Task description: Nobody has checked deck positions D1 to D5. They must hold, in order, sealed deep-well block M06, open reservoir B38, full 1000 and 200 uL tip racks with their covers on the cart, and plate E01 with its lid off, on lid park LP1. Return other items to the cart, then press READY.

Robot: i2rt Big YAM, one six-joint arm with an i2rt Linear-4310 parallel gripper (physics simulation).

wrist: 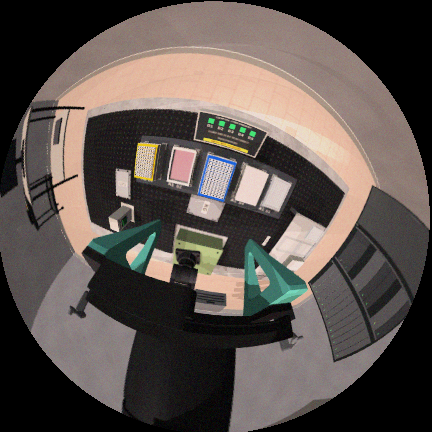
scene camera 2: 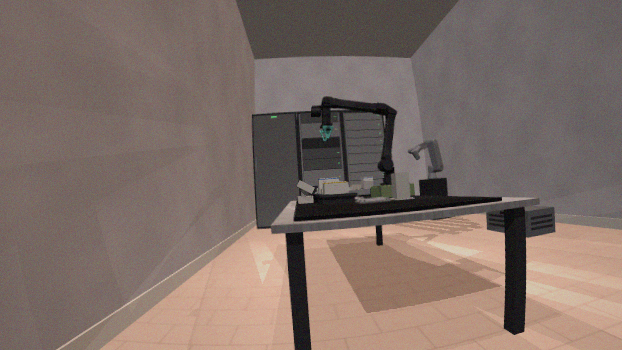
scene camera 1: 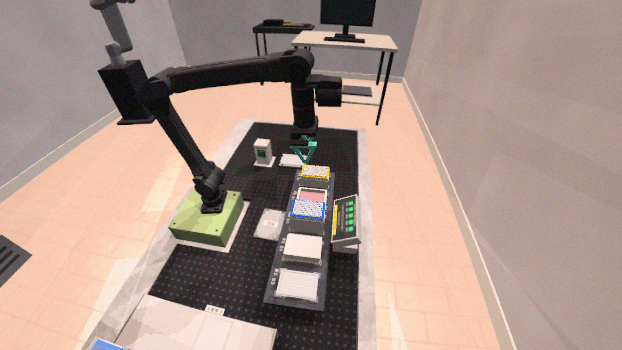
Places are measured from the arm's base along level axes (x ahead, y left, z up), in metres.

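Pixels of known places: gripper, between the fingertips: (wrist: 203, 234) (scene camera 2: 326, 139) (scene camera 1: 307, 153); arm's base, origin of its link: (wrist: 187, 255) (scene camera 2: 390, 184) (scene camera 1: 214, 202).
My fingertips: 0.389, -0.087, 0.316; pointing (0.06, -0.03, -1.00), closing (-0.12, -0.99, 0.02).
Observation:
Ahead of a thing's pixels: the offset from my fingertips to its top centre, as dx, dy, dz. "pt": to the spot under its first point. Level surfaces: height alone.
My gripper (scene camera 1: 305, 161) (scene camera 2: 325, 140) (wrist: 203, 234) is open and empty, high above the far end of the deck {dz -0.344} (scene camera 1: 270, 295). From D1 to D5 the deck holds a yellow-rimmed tip rack {+0.046, +0.234, -0.280} (scene camera 1: 315, 172) (wrist: 146, 161), a pink-filled open reservoir {+0.024, +0.112, -0.313} (scene camera 1: 312, 195) (wrist: 182, 166), a blue-rimmed tip rack {+0.003, -0.010, -0.247} (scene camera 1: 308, 209) (wrist: 217, 178), a plain white-topped block {-0.018, -0.133, -0.303} (scene camera 1: 303, 246) (wrist: 251, 184) and a pale plate {-0.039, -0.255, -0.330} (scene camera 1: 297, 284) (wrist: 276, 192). Whether a lid covers the plate is too blurred to tell. The white lid park {pt -0.072, +0.427, -0.374} (scene camera 1: 291, 160) (wrist: 123, 183) shows no lid on it. Block and plate codes are unreadable.
The button box {-0.221, +0.444, -0.262} (scene camera 1: 262, 151) (wrist: 120, 218) stands beside the lid park. A flat white pad {pt -0.154, +0.022, -0.384} (scene camera 1: 270, 223) (wrist: 204, 207) lies between deck and green arm base (scene camera 1: 210, 217) (wrist: 200, 245). The console {pt +0.145, -0.044, -0.274} (scene camera 1: 346, 218) (wrist: 231, 134) shows green lights. The pale cart {-0.351, -0.476, -0.326} (scene camera 1: 200, 325) (wrist: 300, 235) is near the deck's D5 end.

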